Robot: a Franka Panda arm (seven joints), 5 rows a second.
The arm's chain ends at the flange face. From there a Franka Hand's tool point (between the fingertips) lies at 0.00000 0.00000 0.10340 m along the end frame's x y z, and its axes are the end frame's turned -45 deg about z.
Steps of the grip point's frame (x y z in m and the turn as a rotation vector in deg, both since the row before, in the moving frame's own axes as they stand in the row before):
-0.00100 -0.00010 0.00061 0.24 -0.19 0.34
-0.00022 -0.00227 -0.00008 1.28 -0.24 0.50
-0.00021 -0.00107 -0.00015 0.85 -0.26 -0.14
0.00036 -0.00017 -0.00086 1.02 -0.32 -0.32
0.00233 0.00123 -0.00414 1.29 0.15 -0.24
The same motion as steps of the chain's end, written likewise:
-0.00023 0.00070 0.00061 0.04 -0.30 0.34
0.00017 -0.00011 -0.00005 0.74 -1.07 0.50
0.00051 0.00014 -0.00014 0.42 -0.78 -0.14
0.00185 0.00051 -0.00084 0.49 -0.95 -0.32
0.00398 0.00106 -0.00411 1.02 -0.81 -0.24

